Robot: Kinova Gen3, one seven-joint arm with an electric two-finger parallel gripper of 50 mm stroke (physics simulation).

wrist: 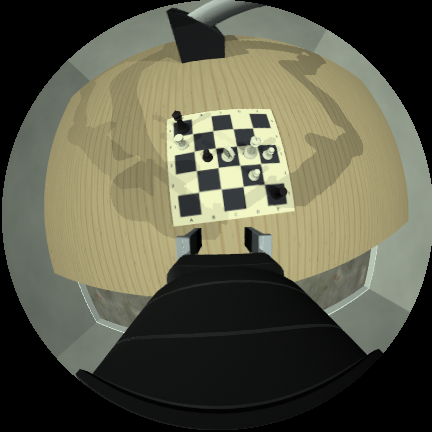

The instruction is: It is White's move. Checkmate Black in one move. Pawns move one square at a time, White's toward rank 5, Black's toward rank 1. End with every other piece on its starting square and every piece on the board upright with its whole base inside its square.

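Places are measured from the arm's base along level axes (x left, y ahead, z down), in centimetres.
Pixels of known places: gripper, fingertip midpoint: [222, 236]; arm's base, link origin: [199, 19].
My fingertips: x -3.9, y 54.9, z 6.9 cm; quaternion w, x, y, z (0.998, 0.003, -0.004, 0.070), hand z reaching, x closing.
Observation:
For each thing: its top centre in the pictures, then the offset to it from my fingertips. Level surfaces: height alone.
- chessboard, top centre: [227, 156] dx +3.0, dy -12.3, dz +8.2 cm
- tall black piece, top centre: [174, 110] dx -4.3, dy -20.0, dz +1.9 cm
- black pawn, top centre: [205, 150] dx -0.5, dy -12.7, dz +5.0 cm
- white knight, top centre: [228, 147] dx +3.0, dy -12.2, dz +4.2 cm
- tall white piece, top centre: [257, 137] dx +7.1, dy -12.5, dz +1.9 cm
- wooden table, surface height: dz +8.8 cm
My gripper [222, 236] is open and empty, below the board's rank 1 edge in the view. The chessboard [203, 218] bears a tall black piece [183, 125] on A5 and a white piece [181, 142] on A4, its kind hard to tell. On rank 3 stand a black pawn [207, 155] on B3, a white knight [228, 154] on C3, a tall white piece [251, 151] on D3 and a white pawn [269, 152] on E3. Another white pawn [254, 174] is on D2. A black piece [279, 192] is on E1, its kind unclear. All appear upright.
The wooden table [330, 210] surrounds the board, with arm shadows across it. The black mount [201, 44] of the robot's base stands at the far edge, with a grey arm part [220, 11] above it.

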